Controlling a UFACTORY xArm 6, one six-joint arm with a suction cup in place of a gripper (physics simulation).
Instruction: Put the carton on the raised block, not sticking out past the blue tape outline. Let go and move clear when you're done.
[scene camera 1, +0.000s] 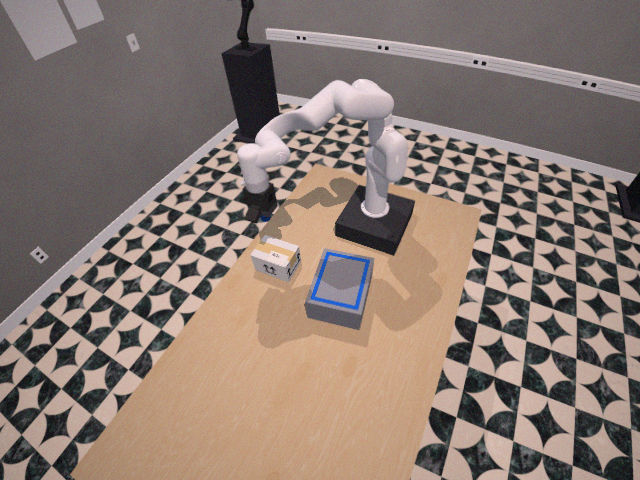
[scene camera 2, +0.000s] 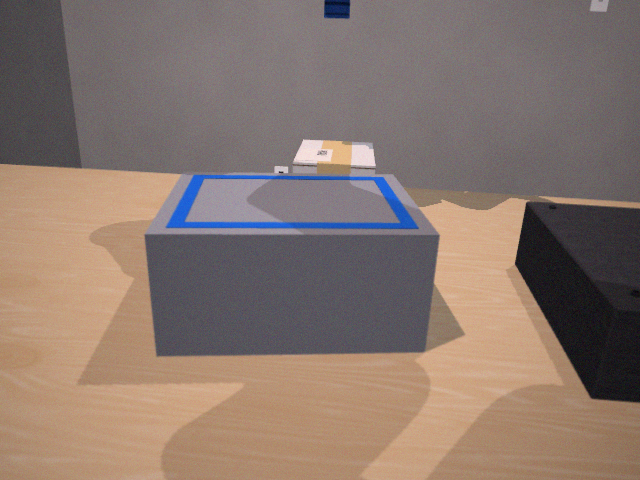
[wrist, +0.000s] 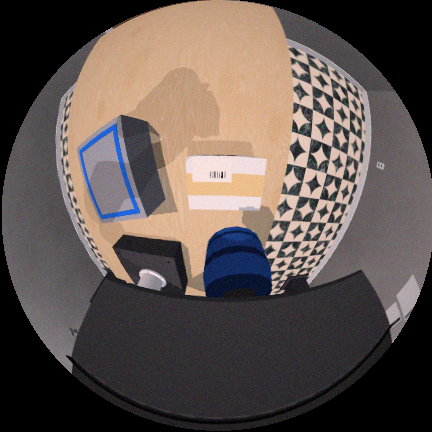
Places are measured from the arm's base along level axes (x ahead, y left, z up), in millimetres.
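Where they show: end effector, tool point: (scene camera 1: 265, 218) (scene camera 2: 336, 17) (wrist: 233, 248); arm's base, origin of the base link: (scene camera 1: 374, 208) (wrist: 152, 277).
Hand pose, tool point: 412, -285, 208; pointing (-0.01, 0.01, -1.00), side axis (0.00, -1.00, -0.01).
Observation:
Each offset is from my tool point to the top centre of the thing, as dx, dy, dz. Level surfaces: height alone.
The white carton {-8, -1, -193} (scene camera 1: 269, 268) (scene camera 2: 336, 153) (wrist: 225, 185) with a tan tape band stands upright on the table near its left edge in scene camera 1. The grey raised block {+21, +303, -176} (scene camera 1: 333, 314) (scene camera 2: 292, 294) (wrist: 142, 170) stands beside it, a gap between them. The blue tape outline (scene camera 1: 334, 304) (scene camera 2: 292, 225) (wrist: 126, 170) runs around the block's top, with no carton inside it. My blue suction cup (scene camera 1: 265, 218) (scene camera 2: 337, 9) (wrist: 237, 260) is open and holds nothing. It hangs in the air above and short of the carton, off its far side in scene camera 1, not touching it.
The black base plate (scene camera 1: 361, 235) (scene camera 2: 558, 310) (wrist: 152, 255) under the arm stands on the wooden table {dz -296} (scene camera 1: 258, 403) (scene camera 2: 41, 310) (wrist: 225, 65) near the block. A black pedestal (scene camera 1: 250, 87) stands on the floor by the wall. Shadows of the arm lie across the table and block.

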